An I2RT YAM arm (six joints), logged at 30 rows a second.
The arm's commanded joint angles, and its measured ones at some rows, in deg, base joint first. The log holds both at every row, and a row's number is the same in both.
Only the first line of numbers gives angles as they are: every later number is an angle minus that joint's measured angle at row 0.
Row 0, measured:
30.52, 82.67, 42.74, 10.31, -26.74, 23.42
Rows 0 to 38, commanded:
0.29, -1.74, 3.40, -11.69, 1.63, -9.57
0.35, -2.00, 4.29, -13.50, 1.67, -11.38
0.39, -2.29, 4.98, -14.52, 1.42, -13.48
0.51, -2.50, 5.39, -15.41, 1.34, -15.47
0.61, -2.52, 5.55, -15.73, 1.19, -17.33
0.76, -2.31, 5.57, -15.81, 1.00, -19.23
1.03, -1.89, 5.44, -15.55, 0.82, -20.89
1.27, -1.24, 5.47, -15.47, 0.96, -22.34
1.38, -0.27, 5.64, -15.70, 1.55, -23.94
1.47, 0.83, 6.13, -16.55, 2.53, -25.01
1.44, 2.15, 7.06, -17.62, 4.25, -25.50
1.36, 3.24, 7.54, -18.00, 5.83, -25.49
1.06, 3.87, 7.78, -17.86, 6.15, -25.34
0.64, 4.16, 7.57, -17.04, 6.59, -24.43
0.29, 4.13, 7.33, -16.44, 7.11, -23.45
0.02, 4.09, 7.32, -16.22, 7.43, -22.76
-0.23, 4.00, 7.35, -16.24, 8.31, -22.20
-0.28, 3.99, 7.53, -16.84, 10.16, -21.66
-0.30, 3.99, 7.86, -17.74, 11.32, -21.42
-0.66, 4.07, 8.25, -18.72, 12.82, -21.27
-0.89, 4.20, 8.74, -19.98, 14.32, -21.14
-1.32, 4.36, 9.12, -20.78, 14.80, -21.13
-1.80, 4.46, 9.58, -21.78, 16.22, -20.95
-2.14, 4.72, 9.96, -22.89, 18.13, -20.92
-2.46, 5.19, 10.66, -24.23, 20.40, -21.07
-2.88, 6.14, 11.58, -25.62, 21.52, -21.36
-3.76, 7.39, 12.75, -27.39, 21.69, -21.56
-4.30, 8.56, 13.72, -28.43, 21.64, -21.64
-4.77, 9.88, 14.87, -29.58, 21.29, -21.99
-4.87, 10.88, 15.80, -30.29, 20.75, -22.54
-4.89, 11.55, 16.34, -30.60, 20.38, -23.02
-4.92, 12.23, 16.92, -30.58, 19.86, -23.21
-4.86, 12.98, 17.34, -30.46, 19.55, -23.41
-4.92, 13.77, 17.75, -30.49, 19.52, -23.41
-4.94, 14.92, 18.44, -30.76, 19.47, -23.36
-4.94, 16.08, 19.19, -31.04, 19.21, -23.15
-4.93, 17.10, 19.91, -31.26, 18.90, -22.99
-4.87, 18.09, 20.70, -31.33, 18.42, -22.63
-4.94, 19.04, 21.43, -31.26, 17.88, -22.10
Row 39, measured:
-5.09, 16.77, 18.97, -29.23, 18.99, -22.25
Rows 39 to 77, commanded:
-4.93, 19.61, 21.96, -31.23, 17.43, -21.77
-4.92, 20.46, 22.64, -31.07, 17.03, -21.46
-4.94, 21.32, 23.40, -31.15, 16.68, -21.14
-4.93, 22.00, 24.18, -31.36, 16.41, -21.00
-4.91, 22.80, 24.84, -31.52, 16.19, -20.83
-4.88, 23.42, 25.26, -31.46, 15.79, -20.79
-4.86, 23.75, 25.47, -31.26, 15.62, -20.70
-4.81, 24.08, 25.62, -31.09, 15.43, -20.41
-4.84, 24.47, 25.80, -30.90, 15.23, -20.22
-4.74, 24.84, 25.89, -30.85, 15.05, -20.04
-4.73, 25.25, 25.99, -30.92, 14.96, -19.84
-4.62, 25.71, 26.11, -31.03, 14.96, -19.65
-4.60, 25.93, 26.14, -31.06, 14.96, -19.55
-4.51, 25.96, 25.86, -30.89, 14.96, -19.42
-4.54, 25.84, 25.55, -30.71, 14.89, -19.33
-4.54, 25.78, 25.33, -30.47, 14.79, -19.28
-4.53, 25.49, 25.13, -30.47, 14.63, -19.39
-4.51, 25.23, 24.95, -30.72, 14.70, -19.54
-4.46, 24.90, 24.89, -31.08, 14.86, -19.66
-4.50, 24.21, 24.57, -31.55, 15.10, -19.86
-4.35, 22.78, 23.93, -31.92, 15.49, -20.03
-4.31, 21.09, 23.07, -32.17, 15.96, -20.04
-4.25, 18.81, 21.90, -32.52, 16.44, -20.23
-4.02, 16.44, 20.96, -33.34, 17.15, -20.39
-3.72, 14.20, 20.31, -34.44, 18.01, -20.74
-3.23, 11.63, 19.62, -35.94, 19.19, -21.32
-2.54, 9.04, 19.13, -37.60, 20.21, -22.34
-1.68, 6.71, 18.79, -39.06, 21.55, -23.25
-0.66, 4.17, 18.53, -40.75, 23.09, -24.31
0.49, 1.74, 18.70, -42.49, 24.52, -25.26
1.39, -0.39, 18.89, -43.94, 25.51, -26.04
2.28, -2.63, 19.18, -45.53, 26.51, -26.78
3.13, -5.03, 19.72, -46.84, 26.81, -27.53
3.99, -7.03, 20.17, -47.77, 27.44, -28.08
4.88, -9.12, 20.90, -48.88, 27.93, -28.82
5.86, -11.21, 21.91, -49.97, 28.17, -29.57
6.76, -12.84, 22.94, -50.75, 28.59, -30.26
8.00, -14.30, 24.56, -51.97, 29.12, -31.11
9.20, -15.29, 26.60, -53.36, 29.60, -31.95
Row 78, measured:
6.80, -12.15, 22.03, -47.43, 26.73, -27.74
